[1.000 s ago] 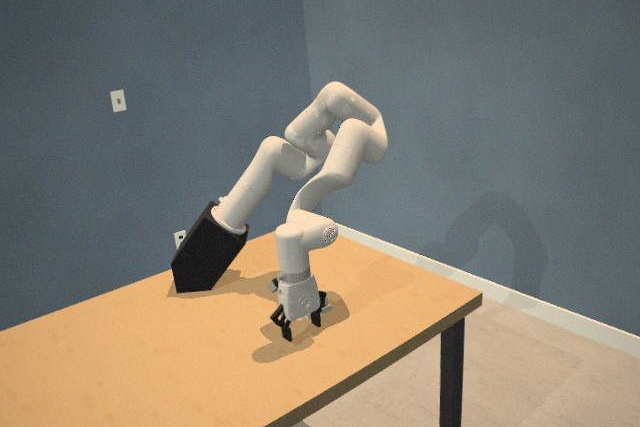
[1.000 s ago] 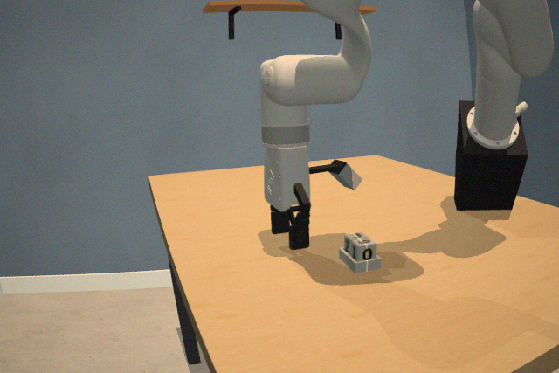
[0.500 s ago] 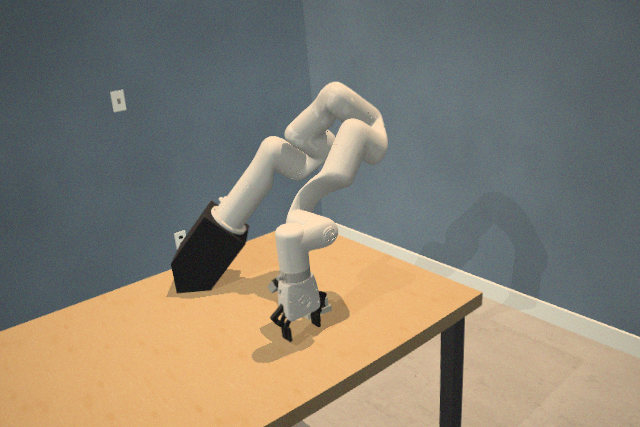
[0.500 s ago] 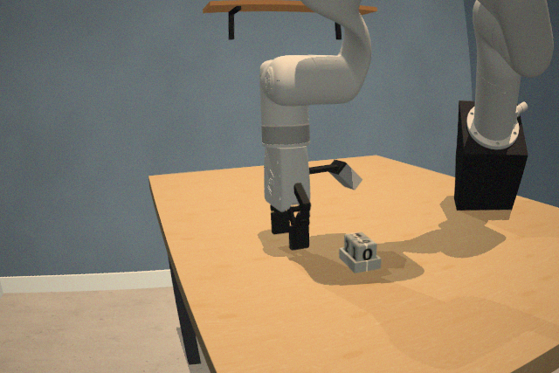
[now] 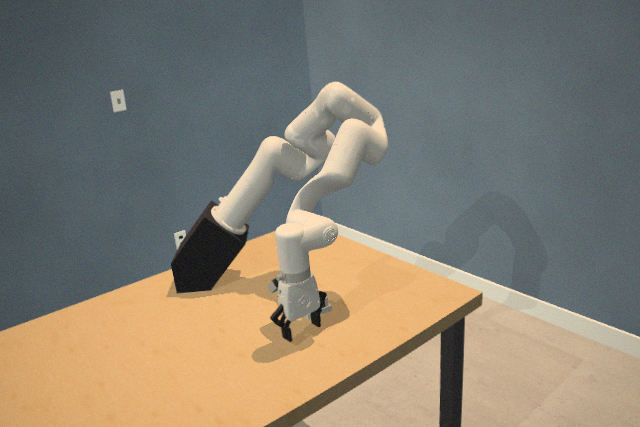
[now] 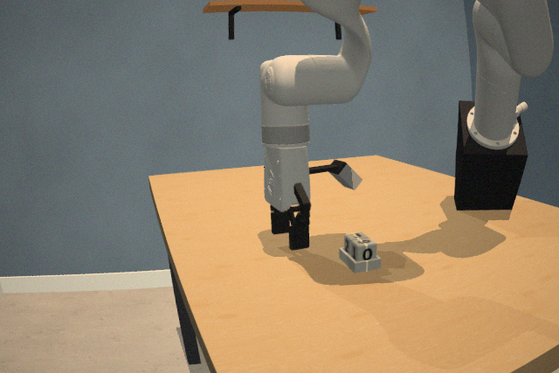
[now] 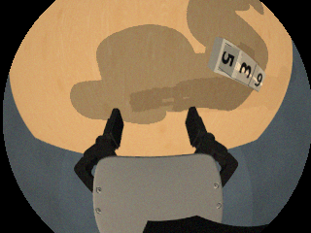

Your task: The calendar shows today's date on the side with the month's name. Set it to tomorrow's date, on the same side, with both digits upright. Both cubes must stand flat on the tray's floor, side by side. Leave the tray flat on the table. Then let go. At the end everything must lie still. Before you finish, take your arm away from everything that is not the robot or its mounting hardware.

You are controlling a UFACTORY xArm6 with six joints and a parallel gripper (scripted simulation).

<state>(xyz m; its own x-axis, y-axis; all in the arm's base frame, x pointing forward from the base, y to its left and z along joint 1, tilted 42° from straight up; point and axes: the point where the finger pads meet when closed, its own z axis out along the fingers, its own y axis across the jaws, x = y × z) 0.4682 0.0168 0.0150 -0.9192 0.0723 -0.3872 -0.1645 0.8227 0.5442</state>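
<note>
Right now the digit cube is 11 cm to the left of my hand and 10 cm behind it. From my hand the other things lie so: grey tray (10 cm behind, 9 cm to the left, 2 cm below).
</note>
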